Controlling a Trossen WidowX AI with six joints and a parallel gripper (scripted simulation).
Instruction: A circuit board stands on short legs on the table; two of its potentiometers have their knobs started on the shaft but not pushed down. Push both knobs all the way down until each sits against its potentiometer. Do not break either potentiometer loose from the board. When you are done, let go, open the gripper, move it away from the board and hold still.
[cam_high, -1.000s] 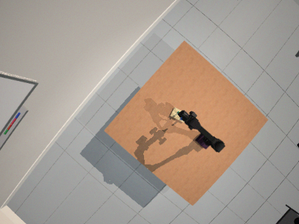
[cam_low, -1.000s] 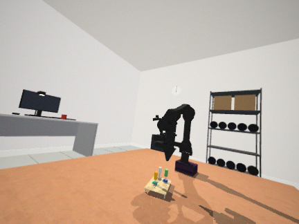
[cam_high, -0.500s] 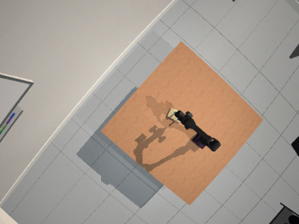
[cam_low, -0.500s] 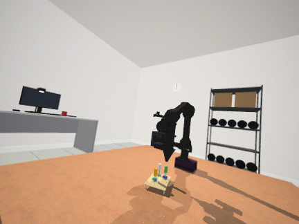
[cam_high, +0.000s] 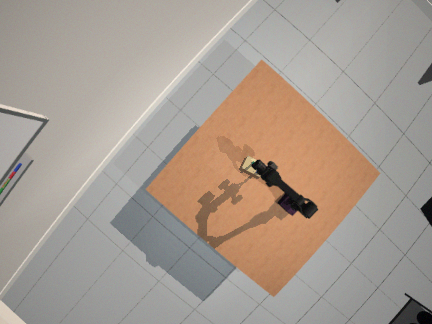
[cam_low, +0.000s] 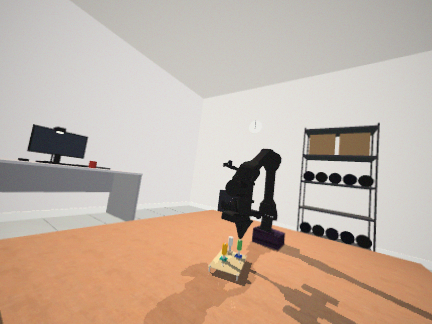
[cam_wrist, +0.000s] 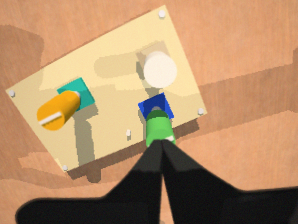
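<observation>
The green knob lies 20 mm below my gripper tip.
</observation>
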